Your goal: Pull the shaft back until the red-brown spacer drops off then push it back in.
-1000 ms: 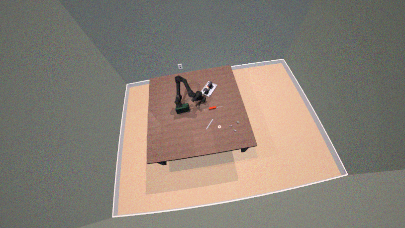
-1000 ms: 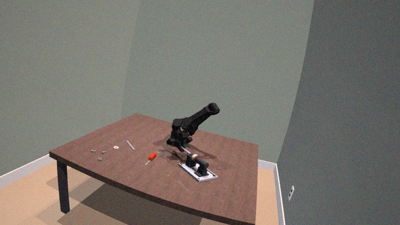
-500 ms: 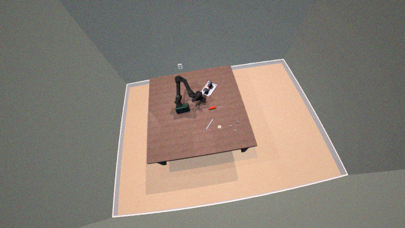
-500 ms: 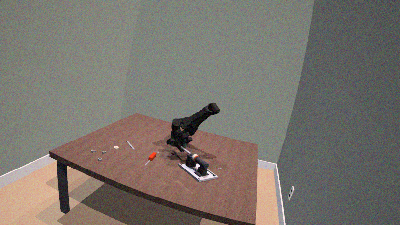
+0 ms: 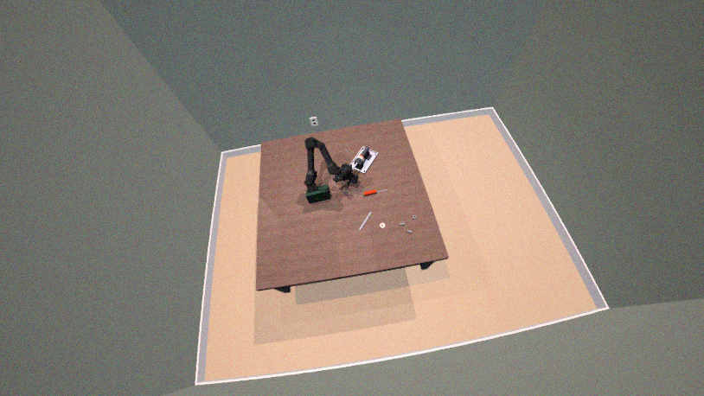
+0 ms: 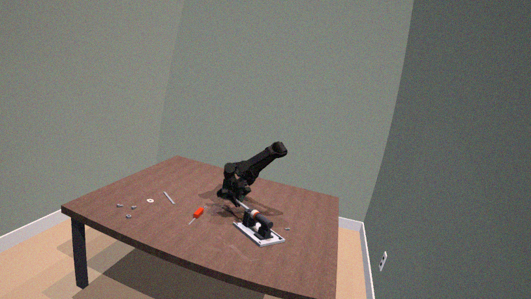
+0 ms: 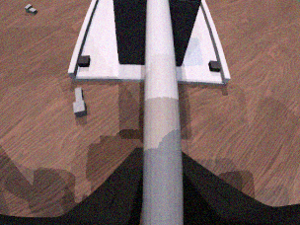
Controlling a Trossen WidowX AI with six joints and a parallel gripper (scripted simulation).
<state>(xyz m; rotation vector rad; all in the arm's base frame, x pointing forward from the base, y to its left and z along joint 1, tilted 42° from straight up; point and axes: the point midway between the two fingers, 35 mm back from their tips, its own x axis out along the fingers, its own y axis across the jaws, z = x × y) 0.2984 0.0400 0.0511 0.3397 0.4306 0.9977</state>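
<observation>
The shaft is 50 mm to the left of my gripper tip, 40 mm ahead of it and 20 mm above it. Round my gripper tip: red-brown spacer (120 mm to the left, 110 mm ahead, 20 mm above); then orange-handled screwdriver (180 mm to the right, 150 mm ahead, 50 mm below).
</observation>
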